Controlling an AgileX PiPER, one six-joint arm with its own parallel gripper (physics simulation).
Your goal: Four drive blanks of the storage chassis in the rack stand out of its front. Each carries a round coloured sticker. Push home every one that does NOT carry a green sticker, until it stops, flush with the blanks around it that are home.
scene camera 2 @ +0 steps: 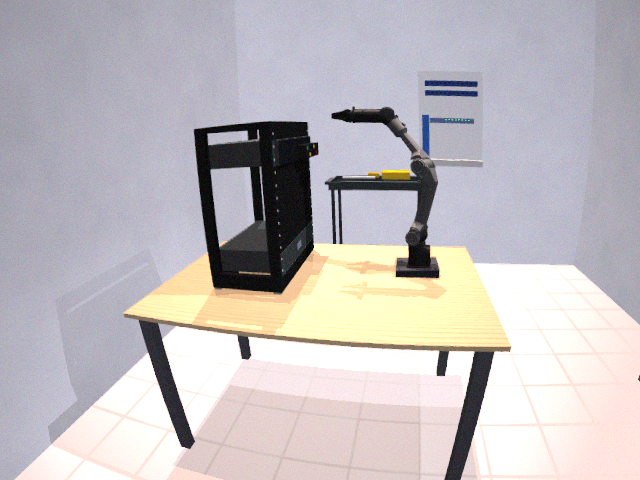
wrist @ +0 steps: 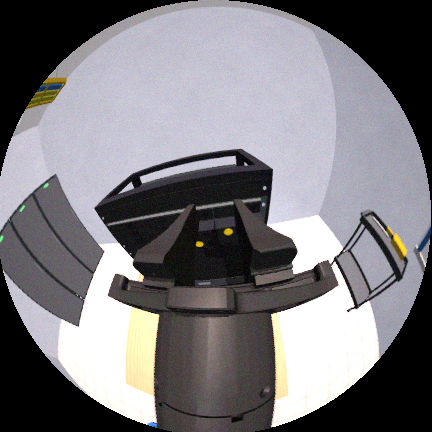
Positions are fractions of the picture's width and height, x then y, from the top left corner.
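Observation:
You've got the gripper (wrist: 0.50,0.48) in this scene. There's a black rack too, and that rack (scene camera 2: 0.44,0.51) is also visible in the wrist view (wrist: 0.31,0.50).

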